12 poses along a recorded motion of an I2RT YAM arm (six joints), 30 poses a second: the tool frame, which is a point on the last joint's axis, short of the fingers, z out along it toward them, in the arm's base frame.
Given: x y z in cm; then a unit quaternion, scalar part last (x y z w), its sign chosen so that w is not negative.
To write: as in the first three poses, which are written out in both.
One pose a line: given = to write
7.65, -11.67, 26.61, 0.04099, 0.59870, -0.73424, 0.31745 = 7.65, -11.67, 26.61, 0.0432, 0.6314, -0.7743, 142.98
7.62, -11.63, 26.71, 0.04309, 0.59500, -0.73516, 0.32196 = 7.62, -11.63, 26.71, 0.0455, 0.6285, -0.7765, 142.44
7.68, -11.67, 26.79, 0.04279, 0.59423, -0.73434, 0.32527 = 7.68, -11.67, 26.79, 0.0453, 0.6284, -0.7766, 142.04
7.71, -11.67, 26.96, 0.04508, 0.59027, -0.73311, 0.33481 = 7.71, -11.67, 26.96, 0.0478, 0.6264, -0.7780, 140.88
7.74, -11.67, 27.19, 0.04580, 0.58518, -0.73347, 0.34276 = 7.74, -11.67, 27.19, 0.0488, 0.6229, -0.7808, 139.91
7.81, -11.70, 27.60, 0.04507, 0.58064, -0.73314, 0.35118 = 7.81, -11.70, 27.60, 0.0481, 0.6201, -0.7830, 138.88
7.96, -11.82, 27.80, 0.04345, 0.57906, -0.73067, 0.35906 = 7.96, -11.82, 27.80, 0.0466, 0.6204, -0.7829, 137.92
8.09, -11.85, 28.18, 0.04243, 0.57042, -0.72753, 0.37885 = 8.09, -11.85, 28.18, 0.0458, 0.6164, -0.7861, 135.48
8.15, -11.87, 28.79, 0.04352, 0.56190, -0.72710, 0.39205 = 8.15, -11.87, 28.79, 0.0473, 0.6108, -0.7904, 133.84
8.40, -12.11, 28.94, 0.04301, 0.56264, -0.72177, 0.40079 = 8.40, -12.11, 28.94, 0.0469, 0.6141, -0.7878, 132.74
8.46, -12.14, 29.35, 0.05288, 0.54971, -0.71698, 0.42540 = 8.46, -12.14, 29.35, 0.0584, 0.6074, -0.7922, 129.65
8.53, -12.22, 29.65, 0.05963, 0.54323, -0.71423, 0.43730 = 8.53, -12.22, 29.65, 0.0663, 0.6040, -0.7942, 128.14
